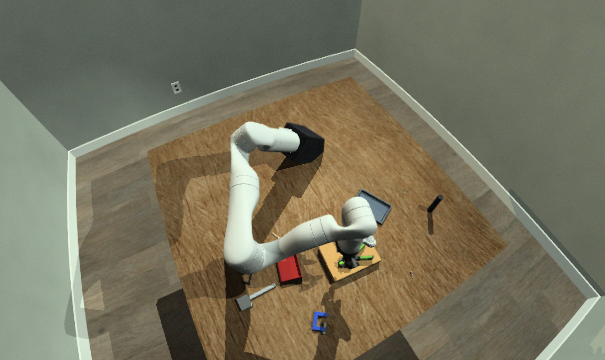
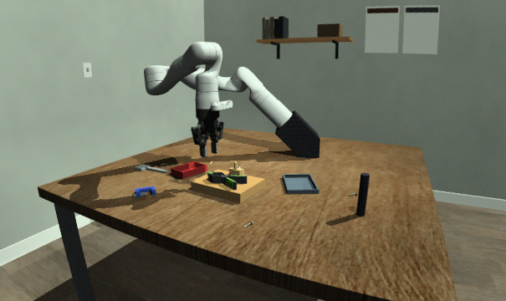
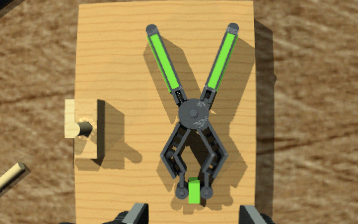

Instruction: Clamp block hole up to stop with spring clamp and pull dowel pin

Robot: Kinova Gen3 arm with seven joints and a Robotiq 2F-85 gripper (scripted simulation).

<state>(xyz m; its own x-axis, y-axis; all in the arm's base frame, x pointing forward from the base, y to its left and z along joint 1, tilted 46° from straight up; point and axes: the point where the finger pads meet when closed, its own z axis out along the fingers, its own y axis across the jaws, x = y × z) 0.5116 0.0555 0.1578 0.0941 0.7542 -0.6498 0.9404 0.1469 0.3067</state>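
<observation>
My gripper is now 2 cm past the tan bench board, 6 cm to the right of it and 11 cm above it. Also, from my hand: red tray: 10 cm behind, 17 cm to the right, 13 cm below; then small wooden block: 8 cm behind, 6 cm to the left, 9 cm below; then dowel pin: 8 cm behind, 6 cm to the left, 8 cm below.
</observation>
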